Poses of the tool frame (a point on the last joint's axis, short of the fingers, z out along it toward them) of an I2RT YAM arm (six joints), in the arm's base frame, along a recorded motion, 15 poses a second.
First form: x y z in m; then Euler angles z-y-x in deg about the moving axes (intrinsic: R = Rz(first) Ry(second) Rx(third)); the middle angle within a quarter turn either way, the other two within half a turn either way.
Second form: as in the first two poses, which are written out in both.
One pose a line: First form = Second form
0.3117 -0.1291 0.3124 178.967 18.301 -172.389 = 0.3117 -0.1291 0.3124; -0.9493 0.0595 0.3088; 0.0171 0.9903 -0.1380; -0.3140 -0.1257 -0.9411
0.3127 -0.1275 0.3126 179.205 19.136 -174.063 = 0.3127 -0.1275 0.3126; -0.9447 0.0477 0.3246; 0.0131 0.9941 -0.1079; -0.3278 -0.0977 -0.9397
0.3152 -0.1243 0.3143 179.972 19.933 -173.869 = 0.3152 -0.1243 0.3143; -0.9401 0.0369 0.3389; 0.0005 0.9943 -0.1070; -0.3409 -0.1004 -0.9347
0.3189 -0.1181 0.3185 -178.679 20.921 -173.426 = 0.3189 -0.1181 0.3185; -0.9338 0.0180 0.3573; -0.0215 0.9941 -0.1063; -0.3571 -0.1069 -0.9279
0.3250 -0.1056 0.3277 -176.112 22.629 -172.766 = 0.3250 -0.1056 0.3277; -0.9209 -0.0189 0.3894; -0.0626 0.9930 -0.0998; -0.3848 -0.1162 -0.9157
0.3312 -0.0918 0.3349 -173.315 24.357 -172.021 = 0.3312 -0.0918 0.3349; -0.9048 -0.0584 0.4218; -0.1060 0.9903 -0.0903; -0.4124 -0.1265 -0.9022
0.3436 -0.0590 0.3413 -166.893 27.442 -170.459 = 0.3436 -0.0590 0.3413; -0.8644 -0.1492 0.4802; -0.2013 0.9778 -0.0584; -0.4609 -0.1471 -0.8752
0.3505 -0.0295 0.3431 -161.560 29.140 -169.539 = 0.3505 -0.0295 0.3431; -0.8286 -0.2272 0.5117; -0.2763 0.9609 -0.0208; -0.4869 -0.1586 -0.8589
